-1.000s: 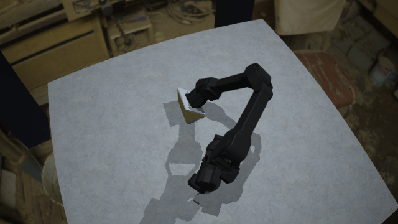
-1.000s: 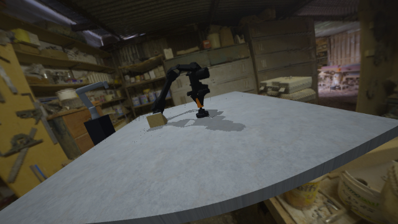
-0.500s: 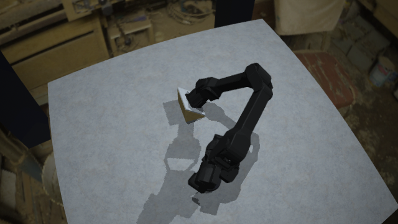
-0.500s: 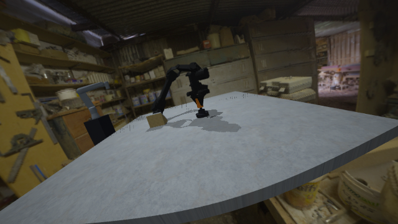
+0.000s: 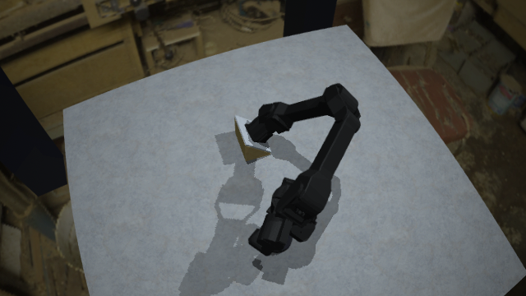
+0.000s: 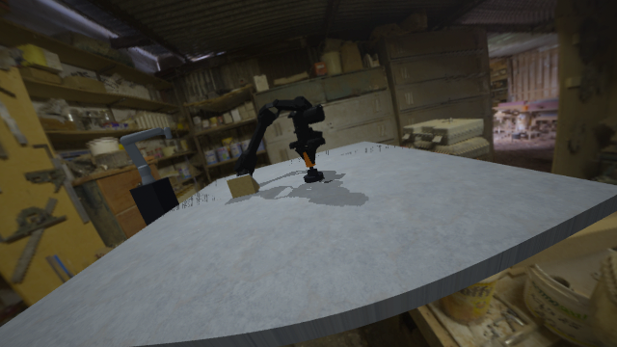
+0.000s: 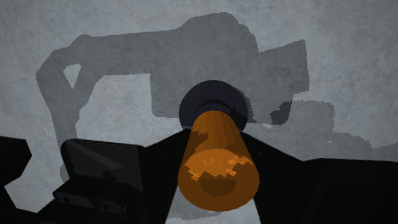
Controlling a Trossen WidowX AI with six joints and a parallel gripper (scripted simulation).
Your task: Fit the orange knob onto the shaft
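Now: the orange knob 20 mm above my gripper tip. The rest, counted from my gripper tip: dark round pedestal: 40 mm below.
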